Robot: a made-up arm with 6 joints. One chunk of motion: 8 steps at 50 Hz.
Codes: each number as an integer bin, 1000 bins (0 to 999) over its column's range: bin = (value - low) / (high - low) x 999, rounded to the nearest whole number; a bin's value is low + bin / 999 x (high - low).
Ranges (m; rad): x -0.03..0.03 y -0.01..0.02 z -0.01..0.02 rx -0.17..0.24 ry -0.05..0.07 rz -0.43..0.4
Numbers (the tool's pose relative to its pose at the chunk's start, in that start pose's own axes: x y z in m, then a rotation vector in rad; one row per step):
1: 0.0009 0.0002 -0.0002 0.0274 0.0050 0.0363
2: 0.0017 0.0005 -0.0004 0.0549 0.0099 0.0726
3: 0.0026 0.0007 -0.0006 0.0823 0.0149 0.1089
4: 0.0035 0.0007 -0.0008 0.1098 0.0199 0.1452
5: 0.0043 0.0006 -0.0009 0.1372 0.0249 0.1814
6: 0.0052 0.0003 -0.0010 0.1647 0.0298 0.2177
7: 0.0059 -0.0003 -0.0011 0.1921 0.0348 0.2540
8: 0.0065 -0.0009 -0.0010 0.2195 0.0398 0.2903
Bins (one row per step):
1: 514 340 326 481 458 561
2: 528 350 320 548 499 605
3: 543 356 313 615 540 649
4: 558 356 306 682 582 692
5: 571 353 303 749 624 736
6: 586 343 300 816 664 780
7: 598 323 296 882 706 823
8: 608 303 300 949 748 867

